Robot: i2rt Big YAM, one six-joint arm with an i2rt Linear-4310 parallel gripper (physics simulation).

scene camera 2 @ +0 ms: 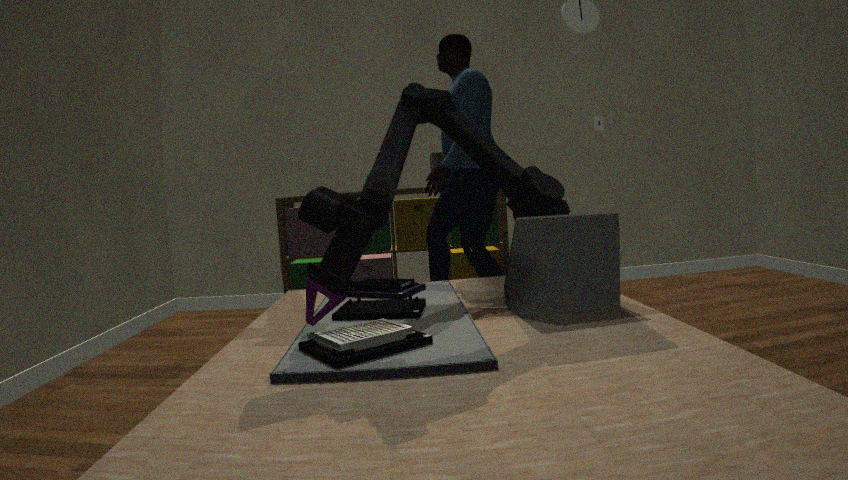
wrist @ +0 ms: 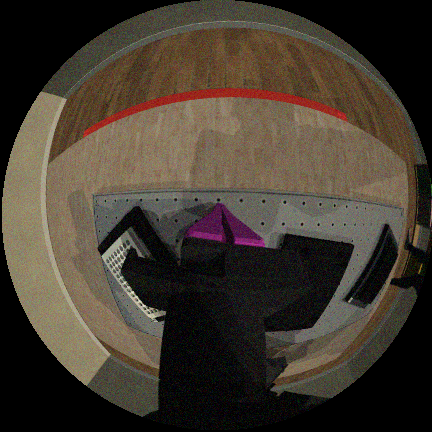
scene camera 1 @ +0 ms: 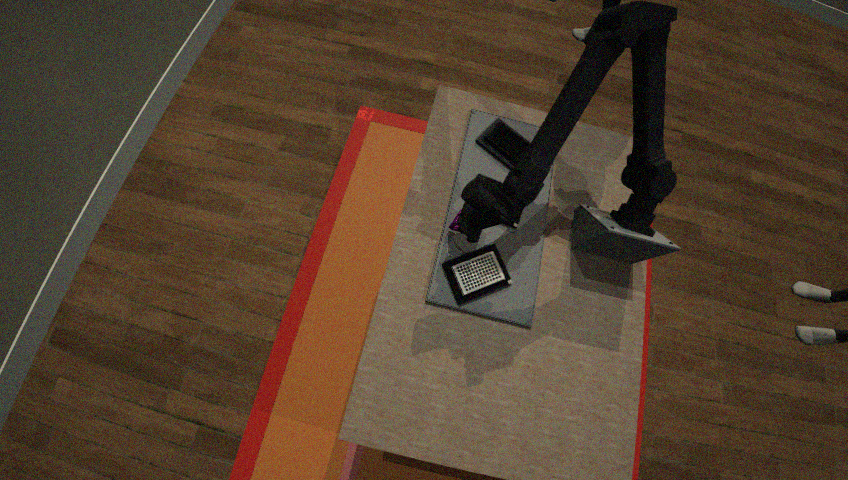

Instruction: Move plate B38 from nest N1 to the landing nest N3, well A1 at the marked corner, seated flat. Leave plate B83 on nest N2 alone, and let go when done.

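A white well plate [scene camera 1: 477, 273] [scene camera 2: 361, 332] [wrist: 120, 257] sits on the black nest nearest the front of the grey perforated baseplate [scene camera 1: 522, 280] [scene camera 2: 456, 351] [wrist: 322, 213]. A second black nest [scene camera 2: 379, 309] [wrist: 318, 257] lies in the middle, mostly hidden under the arm in scene camera 1. A third dark nest or plate [scene camera 1: 503, 142] [scene camera 2: 379, 287] [wrist: 370, 271] lies at the far end. I cannot read any labels. My gripper [scene camera 1: 455, 222] [scene camera 2: 316, 301] [wrist: 218, 207] is shut, its magenta fingers pressed together with nothing between them, low over the baseplate's edge beside the middle nest.
The arm's grey base block [scene camera 1: 599, 235] [scene camera 2: 561, 265] stands on the table beside the baseplate. A person [scene camera 2: 465, 167] walks behind the table; their feet [scene camera 1: 812, 290] show at the right. A shelf with coloured bins [scene camera 2: 414, 220] stands at the back. A red and orange floor strip [scene camera 1: 331, 286] runs along the table.
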